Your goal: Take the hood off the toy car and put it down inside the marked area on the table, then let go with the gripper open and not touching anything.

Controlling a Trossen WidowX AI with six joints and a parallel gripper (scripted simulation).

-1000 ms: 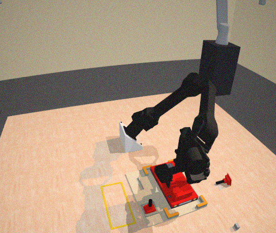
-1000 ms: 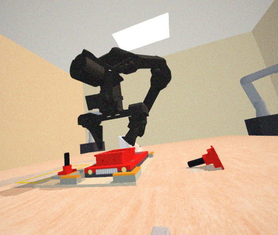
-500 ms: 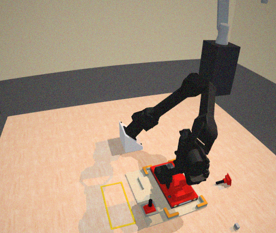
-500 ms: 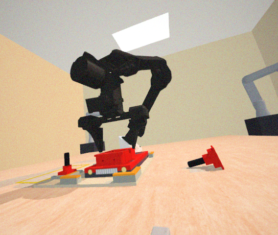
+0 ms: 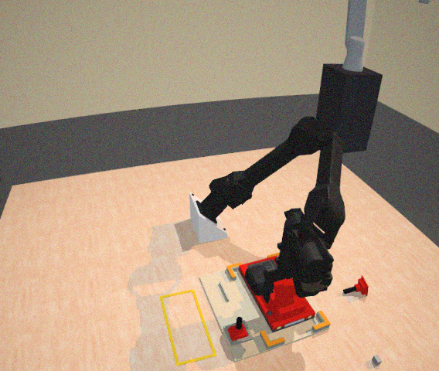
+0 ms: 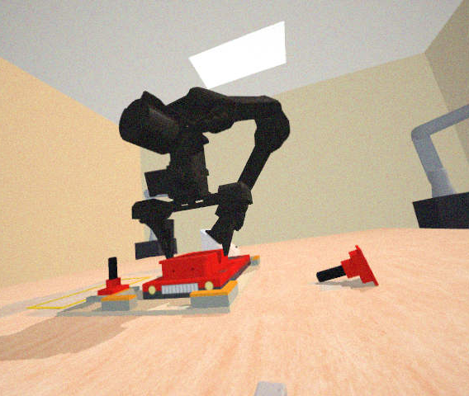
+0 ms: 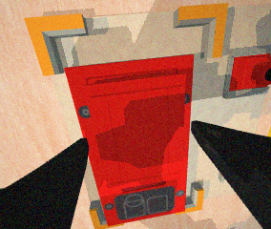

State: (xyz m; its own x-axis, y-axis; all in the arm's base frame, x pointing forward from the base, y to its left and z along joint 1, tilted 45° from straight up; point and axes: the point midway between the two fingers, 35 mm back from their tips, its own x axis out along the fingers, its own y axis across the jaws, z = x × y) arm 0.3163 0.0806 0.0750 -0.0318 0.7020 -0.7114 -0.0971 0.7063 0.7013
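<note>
My gripper tip is right at the hood. Round my gripper tip: pale base plate (30 mm to the right, 30 mm below, 20 mm behind).
</note>
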